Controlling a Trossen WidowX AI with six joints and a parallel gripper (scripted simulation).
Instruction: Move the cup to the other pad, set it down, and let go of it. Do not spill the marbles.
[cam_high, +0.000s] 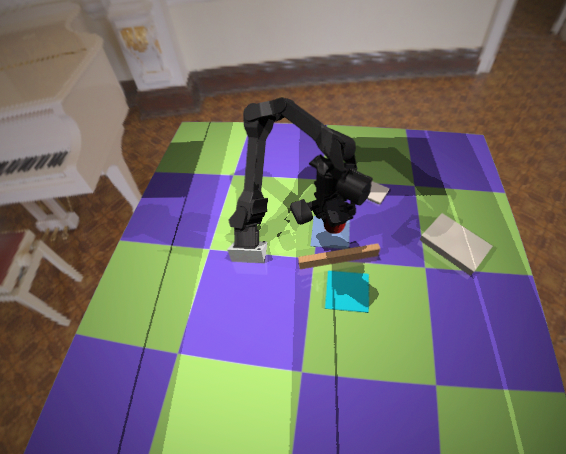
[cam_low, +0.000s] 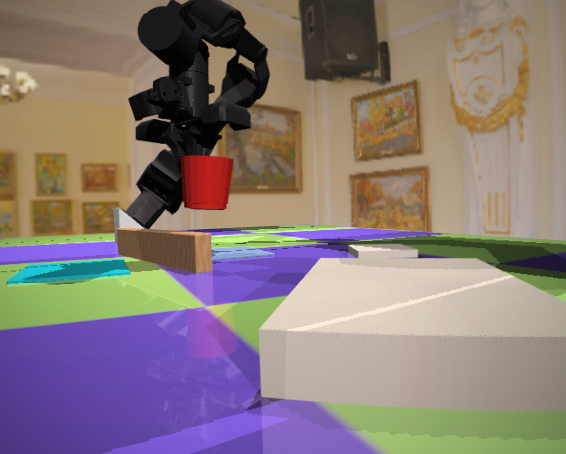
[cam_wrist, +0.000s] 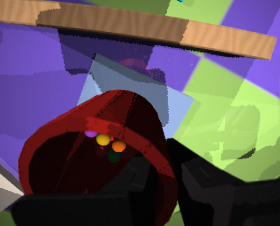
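Now: gripper tip 160 mm to the left of the cyan pad, 110 mm above it and 70 mm short of it. Round my gripper tip: light blue pad: 110 mm below, 40 mm to the left, 20 mm ahead; then red cup: 30 mm ahead, 10 mm to the left; then wooden bar: 90 mm below, 60 mm to the right, 40 mm ahead.
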